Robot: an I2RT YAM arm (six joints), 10 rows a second.
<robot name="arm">
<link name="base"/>
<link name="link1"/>
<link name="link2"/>
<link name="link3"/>
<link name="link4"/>
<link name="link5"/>
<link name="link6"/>
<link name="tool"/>
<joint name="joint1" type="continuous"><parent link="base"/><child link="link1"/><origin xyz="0.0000 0.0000 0.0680"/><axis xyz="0 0 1"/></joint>
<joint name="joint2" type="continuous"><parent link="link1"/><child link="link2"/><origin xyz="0.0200 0.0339 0.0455" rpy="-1.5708 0.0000 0.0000"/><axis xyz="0 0 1"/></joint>
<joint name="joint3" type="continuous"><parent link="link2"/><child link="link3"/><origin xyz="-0.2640 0.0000 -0.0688" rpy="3.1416 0.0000 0.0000"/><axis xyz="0 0 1"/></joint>
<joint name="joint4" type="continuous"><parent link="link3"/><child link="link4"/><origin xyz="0.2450 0.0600 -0.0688"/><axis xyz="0 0 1"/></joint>
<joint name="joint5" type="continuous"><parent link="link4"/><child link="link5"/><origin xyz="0.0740 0.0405 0.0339" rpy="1.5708 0.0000 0.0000"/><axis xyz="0 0 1"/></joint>
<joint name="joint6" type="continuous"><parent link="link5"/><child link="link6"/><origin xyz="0.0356 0.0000 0.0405" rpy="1.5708 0.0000 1.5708"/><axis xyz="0 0 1"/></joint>
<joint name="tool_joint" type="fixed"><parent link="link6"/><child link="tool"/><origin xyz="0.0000 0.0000 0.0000" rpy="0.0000 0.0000 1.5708"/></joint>
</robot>
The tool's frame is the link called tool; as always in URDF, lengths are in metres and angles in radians. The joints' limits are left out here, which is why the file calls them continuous.
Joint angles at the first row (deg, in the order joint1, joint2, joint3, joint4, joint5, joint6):
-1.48 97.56 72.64 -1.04 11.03 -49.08
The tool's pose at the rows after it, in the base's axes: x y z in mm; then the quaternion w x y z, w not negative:
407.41, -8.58, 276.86, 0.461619, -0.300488, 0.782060, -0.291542
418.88, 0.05, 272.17, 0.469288, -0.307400, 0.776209, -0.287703
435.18, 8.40, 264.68, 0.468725, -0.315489, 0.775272, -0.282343
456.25, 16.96, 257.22, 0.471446, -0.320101, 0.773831, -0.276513
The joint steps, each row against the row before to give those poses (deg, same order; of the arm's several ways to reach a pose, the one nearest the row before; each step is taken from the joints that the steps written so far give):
1.14 1.44 0.55 2.65 -1.05 0.24
1.18 2.58 1.72 1.48 -0.11 0.00
1.07 3.87 3.28 0.13 0.04 0.02
0.99 4.90 4.81 0.00 -0.02 0.35

